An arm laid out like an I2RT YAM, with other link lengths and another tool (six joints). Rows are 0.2 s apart.
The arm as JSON. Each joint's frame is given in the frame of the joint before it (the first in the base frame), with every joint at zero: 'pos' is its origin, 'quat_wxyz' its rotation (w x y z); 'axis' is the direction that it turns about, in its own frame. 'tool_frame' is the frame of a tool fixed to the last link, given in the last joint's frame.
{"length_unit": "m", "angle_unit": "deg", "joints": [
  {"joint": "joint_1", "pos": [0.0, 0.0, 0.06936], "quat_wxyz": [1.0, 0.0, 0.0, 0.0], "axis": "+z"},
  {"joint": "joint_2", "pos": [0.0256, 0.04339, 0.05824], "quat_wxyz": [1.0, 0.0, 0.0, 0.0], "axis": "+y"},
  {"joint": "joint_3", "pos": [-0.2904, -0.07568, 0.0], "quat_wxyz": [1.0, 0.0, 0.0, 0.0], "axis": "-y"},
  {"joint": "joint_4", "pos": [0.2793, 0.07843, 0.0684], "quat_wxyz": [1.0, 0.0, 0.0, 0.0], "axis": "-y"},
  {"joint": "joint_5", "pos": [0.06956, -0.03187, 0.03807], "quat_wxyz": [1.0, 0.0, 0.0, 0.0], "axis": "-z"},
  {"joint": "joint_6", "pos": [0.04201, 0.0, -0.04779], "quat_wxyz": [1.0, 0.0, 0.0, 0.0], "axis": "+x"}
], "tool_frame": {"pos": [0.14, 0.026, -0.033], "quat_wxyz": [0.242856, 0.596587, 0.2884, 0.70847]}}
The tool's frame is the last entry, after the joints.
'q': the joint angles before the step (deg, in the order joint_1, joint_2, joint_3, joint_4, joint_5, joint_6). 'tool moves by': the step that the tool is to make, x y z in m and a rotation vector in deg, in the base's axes. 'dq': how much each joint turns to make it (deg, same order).
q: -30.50 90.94 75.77 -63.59 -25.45 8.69
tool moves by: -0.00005 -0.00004 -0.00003 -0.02 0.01 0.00
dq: 0.00 -0.01 0.00 0.00 0.02 0.00
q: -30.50 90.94 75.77 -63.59 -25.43 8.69
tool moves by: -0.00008 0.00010 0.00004 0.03 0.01 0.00
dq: 0.00 -0.01 0.00 -0.02 -0.02 0.00
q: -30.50 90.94 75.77 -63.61 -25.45 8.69
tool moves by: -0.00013 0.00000 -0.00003 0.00 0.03 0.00
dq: 0.00 0.00 0.00 -0.03 0.01 -0.01
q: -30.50 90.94 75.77 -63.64 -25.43 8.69
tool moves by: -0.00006 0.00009 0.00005 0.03 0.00 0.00
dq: 0.00 -0.01 -0.01 -0.02 -0.03 0.00
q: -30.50 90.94 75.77 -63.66 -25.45 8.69
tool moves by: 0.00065 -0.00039 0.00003 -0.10 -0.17 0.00
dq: 0.00 0.00 0.00 0.19 0.00 0.00
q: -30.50 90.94 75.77 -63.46 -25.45 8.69
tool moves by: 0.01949 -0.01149 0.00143 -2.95 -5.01 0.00
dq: 0.00 0.00 -0.07 5.88 0.00 0.00
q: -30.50 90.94 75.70 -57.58 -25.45 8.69
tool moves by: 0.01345 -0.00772 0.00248 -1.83 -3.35 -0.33
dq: 0.00 0.00 -0.04 4.02 -0.01 0.39
